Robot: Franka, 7 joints.
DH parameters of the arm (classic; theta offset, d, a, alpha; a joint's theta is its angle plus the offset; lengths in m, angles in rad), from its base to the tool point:
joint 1: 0 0.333 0 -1.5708
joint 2: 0 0 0 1.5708
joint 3: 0 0.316 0.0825 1.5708
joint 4: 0 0 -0.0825 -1.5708
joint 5: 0 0.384 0 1.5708
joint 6: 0 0 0.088 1.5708
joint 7: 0 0.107 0 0
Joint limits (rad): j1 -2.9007..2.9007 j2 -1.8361..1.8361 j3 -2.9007..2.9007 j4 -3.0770..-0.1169 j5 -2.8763..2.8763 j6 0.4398..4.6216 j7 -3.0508..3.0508
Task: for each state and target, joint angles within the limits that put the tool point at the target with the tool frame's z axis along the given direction. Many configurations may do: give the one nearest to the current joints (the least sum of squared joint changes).
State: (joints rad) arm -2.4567 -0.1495 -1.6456 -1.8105 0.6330 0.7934 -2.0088
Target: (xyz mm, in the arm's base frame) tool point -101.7 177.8 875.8 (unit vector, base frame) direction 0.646 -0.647 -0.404
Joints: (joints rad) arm -2.4008 -0.8193 -0.7915 -1.4388 1.2675 0.4471 -2.0088
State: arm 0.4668 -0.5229 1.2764 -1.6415 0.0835 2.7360 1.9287
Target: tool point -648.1 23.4 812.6 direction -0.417 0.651 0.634
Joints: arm 0.6503 -1.2595 0.9193 -1.2258 -0.1328 2.9302 1.9287
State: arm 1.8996 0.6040 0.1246 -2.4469 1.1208 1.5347 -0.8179
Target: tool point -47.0 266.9 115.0 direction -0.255 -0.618 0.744
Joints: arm 1.5344 0.8673 0.0138 -2.2339 0.3920 0.6983 -0.8179
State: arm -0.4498 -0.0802 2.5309 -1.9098 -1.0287 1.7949 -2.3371
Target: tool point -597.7 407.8 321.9 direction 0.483 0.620 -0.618
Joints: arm -0.3099 -0.7384 2.8639 -1.3211 -0.7341 1.8121 -2.3371
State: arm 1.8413 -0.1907 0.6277 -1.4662 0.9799 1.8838 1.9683
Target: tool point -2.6 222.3 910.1 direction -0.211 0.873 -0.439
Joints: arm 1.2660 -0.8703 0.0673 -1.8376 0.5191 1.9979 1.9683
